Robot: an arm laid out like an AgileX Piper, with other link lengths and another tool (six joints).
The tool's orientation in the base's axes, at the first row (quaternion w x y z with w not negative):
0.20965, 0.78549, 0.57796, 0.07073
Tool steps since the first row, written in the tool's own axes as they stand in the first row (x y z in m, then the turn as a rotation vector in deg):
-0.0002, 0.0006, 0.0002, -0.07, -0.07, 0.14
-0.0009, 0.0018, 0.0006, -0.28, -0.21, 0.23
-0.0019, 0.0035, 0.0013, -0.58, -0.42, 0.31
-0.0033, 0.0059, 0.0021, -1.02, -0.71, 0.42
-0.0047, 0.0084, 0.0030, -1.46, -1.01, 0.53
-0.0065, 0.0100, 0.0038, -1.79, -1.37, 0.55
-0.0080, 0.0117, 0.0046, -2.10, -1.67, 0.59
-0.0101, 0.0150, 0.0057, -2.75, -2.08, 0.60
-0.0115, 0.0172, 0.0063, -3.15, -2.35, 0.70
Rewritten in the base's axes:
0.0005, -0.0004, 0.0001, -0.03, -0.08, -0.15
0.0015, -0.0014, 0.0003, -0.19, -0.27, -0.26
0.0029, -0.0030, 0.0005, -0.45, -0.52, -0.38
0.0049, -0.0051, 0.0010, -0.80, -0.89, -0.54
0.0069, -0.0072, 0.0014, -1.17, -1.25, -0.70
0.0080, -0.0095, 0.0015, -1.59, -1.48, -0.82
0.0093, -0.0115, 0.0017, -1.93, -1.71, -0.94
0.0119, -0.0145, 0.0024, -2.50, -2.22, -1.04
0.0136, -0.0165, 0.0029, -2.83, -2.55, -1.18

